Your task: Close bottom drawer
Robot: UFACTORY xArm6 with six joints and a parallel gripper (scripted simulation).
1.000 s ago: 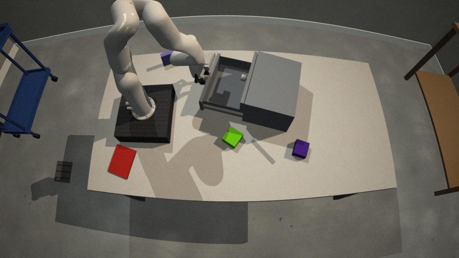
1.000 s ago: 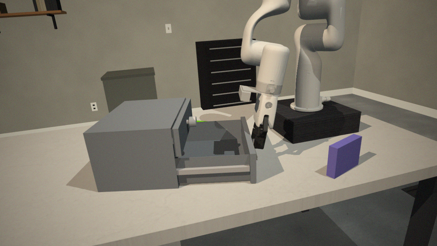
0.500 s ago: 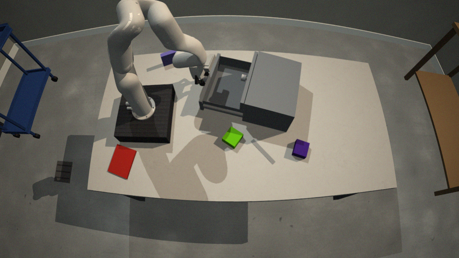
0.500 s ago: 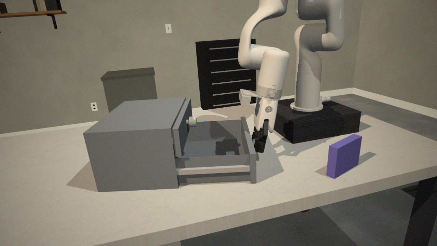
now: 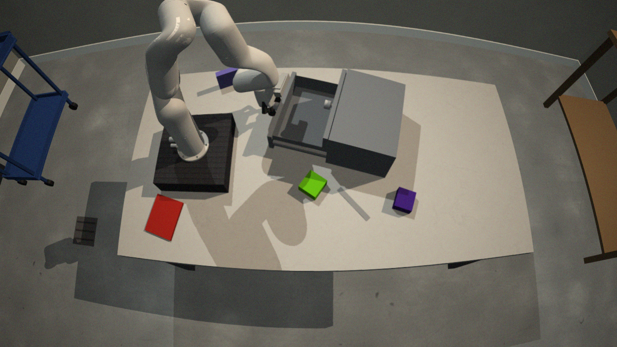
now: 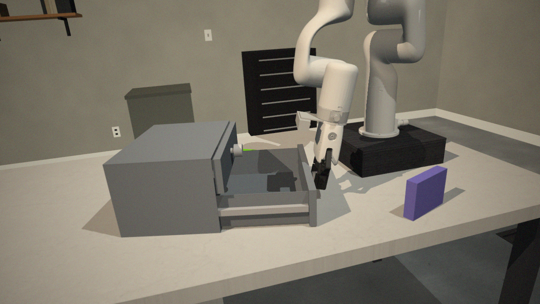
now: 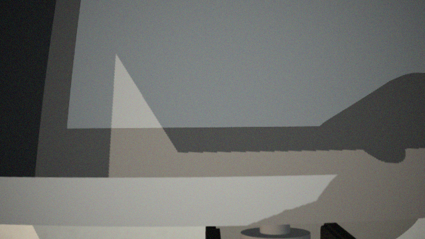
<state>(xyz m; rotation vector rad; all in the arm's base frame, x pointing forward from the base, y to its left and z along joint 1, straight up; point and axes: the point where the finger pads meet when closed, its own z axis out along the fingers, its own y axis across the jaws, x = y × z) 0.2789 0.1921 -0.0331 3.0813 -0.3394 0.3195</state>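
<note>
Now: the drawer 13 cm ahead of my hand, 3 cm to the right of it and 2 cm below it. Also, from my hand: grey cabinet 23 cm ahead, 5 cm to the right, 2 cm above; green block 16 cm ahead, 29 cm to the right, 3 cm below; purple block 20 cm behind, 15 cm to the left.
</note>
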